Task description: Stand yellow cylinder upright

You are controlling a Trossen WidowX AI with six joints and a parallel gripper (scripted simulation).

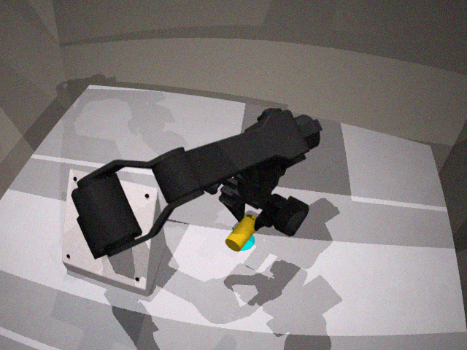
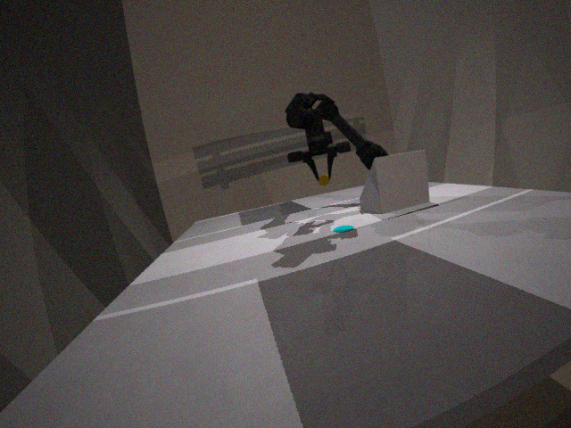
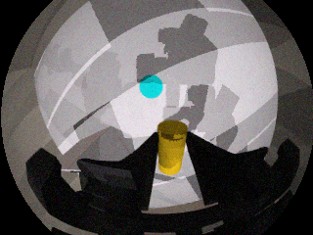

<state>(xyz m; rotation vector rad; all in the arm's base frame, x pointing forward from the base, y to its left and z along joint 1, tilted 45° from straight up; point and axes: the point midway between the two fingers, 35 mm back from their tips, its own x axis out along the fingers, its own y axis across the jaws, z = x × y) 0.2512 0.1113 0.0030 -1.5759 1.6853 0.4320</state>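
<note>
My gripper tip is now 15 cm above the cyan circle, 6 cm to the right of it and 2 cm past it. The rest, counted from my gripper tip: yellow tall cylinder: 2 cm to the right, 1 cm behind.
</note>
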